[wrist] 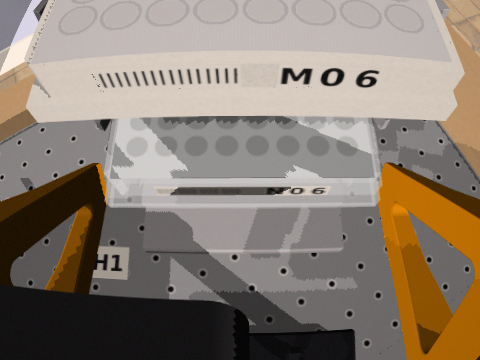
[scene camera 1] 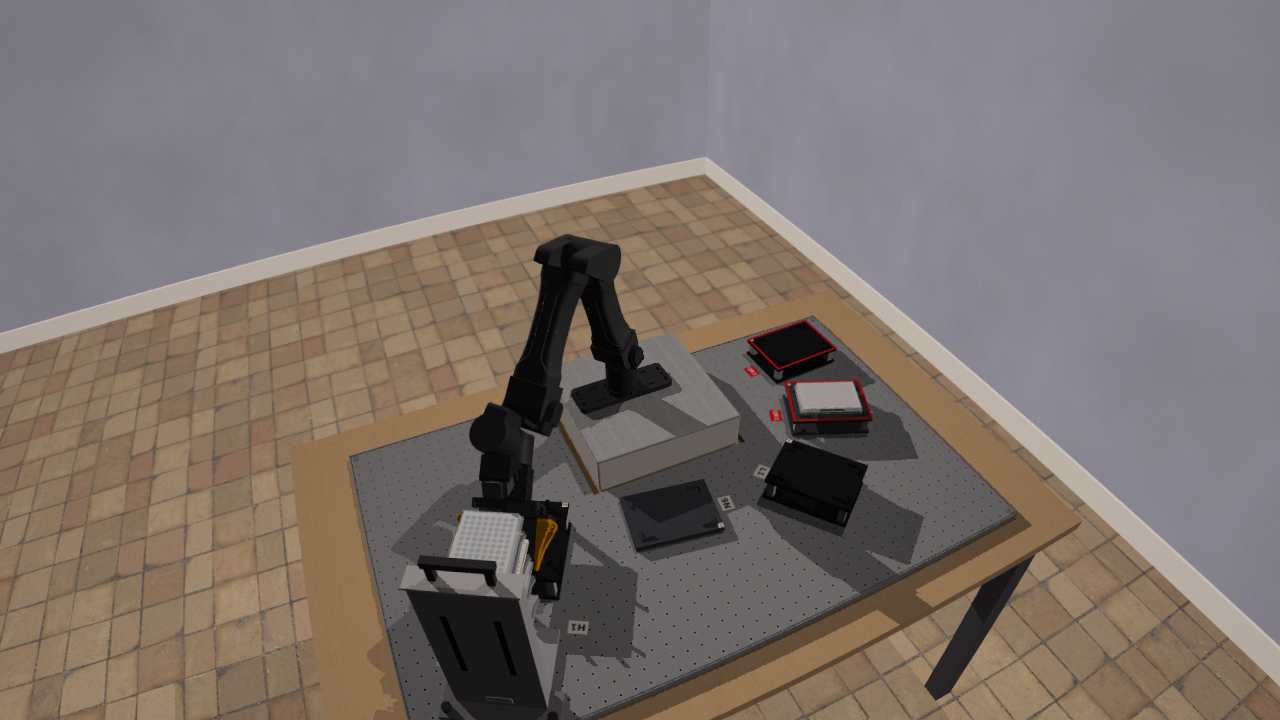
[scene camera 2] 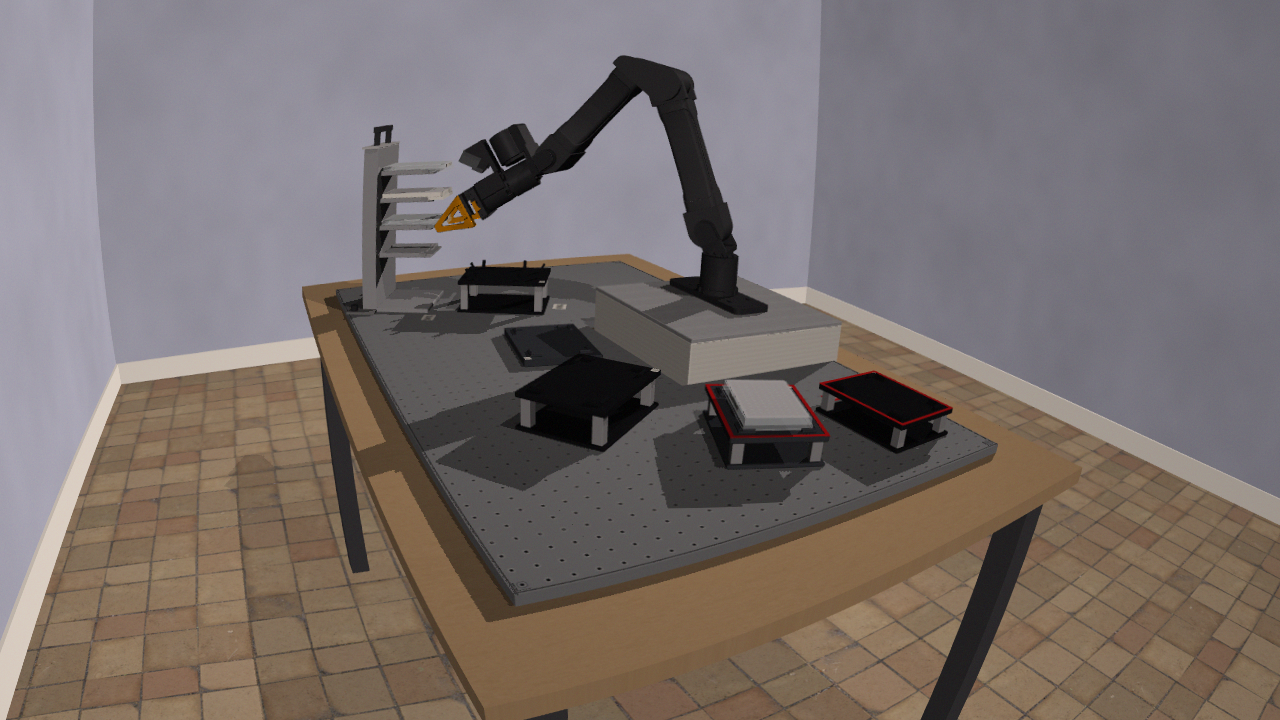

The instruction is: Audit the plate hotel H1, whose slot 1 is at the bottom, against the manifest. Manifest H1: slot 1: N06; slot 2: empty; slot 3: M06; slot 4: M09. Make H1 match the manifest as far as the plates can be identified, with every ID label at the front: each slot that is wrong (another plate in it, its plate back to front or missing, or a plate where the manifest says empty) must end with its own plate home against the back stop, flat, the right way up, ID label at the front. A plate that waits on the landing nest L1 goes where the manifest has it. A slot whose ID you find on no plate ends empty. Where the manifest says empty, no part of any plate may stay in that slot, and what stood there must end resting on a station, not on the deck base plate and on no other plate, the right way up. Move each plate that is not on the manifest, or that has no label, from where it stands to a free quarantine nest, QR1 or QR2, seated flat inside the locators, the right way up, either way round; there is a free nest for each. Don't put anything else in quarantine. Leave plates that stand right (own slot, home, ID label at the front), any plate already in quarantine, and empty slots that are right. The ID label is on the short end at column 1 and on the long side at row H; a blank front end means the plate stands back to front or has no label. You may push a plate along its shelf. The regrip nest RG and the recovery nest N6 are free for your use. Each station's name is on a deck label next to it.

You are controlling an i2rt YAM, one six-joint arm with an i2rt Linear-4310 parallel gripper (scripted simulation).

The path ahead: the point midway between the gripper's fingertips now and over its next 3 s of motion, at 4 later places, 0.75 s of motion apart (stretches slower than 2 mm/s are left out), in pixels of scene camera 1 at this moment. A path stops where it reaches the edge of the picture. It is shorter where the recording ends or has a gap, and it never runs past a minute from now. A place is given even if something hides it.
My gripper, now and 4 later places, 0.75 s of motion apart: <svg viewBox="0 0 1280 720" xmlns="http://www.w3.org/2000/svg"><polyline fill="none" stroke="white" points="504,568 506,553 510,539 513,526 515,512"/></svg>
